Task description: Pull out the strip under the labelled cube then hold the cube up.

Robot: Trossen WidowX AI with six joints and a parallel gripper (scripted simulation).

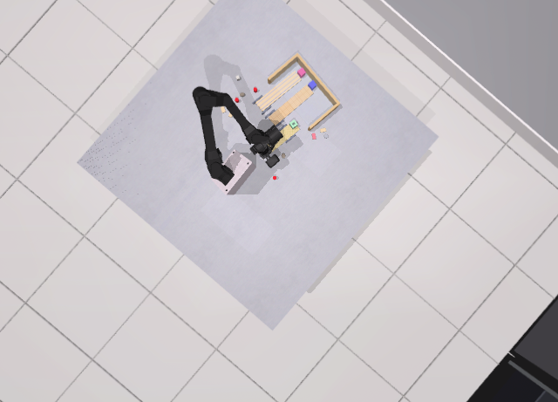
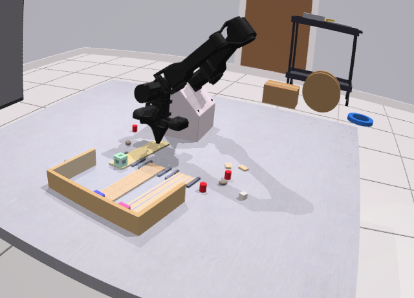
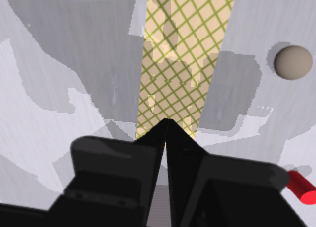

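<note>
The lattice strip lies 9 cm ahead of my gripper tip and 2 cm to the right of it.
</note>
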